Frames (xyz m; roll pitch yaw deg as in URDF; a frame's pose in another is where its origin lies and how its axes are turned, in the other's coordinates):
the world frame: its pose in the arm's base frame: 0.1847 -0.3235 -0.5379 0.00 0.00 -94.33
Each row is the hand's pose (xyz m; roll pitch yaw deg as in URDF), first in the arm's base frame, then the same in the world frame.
Working: the arm's base frame: its pose in the world frame: -0.3086 -0.2086 0.5379 0.00 0.00 94.33

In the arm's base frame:
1: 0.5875 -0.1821 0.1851 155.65 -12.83 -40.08
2: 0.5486 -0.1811 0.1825 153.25 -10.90 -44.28
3: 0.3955 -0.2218 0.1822 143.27 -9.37 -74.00
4: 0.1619 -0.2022 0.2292 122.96 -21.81 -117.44
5: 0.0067 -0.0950 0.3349 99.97 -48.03 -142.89
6: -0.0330 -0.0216 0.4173 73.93 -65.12 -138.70
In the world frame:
1: -0.1714 0.3910 0.7230 155.65 -12.83 54.25
2: -0.1695 0.3521 0.7204 153.25 -10.90 50.05
3: -0.1173 0.2025 0.7201 143.27 -9.37 20.33
4: -0.1192 -0.0319 0.7671 122.96 -21.81 -23.11
5: -0.2144 -0.1947 0.8728 99.97 -48.03 -48.56
6: -0.2846 -0.2399 0.9552 73.93 -65.12 -44.37

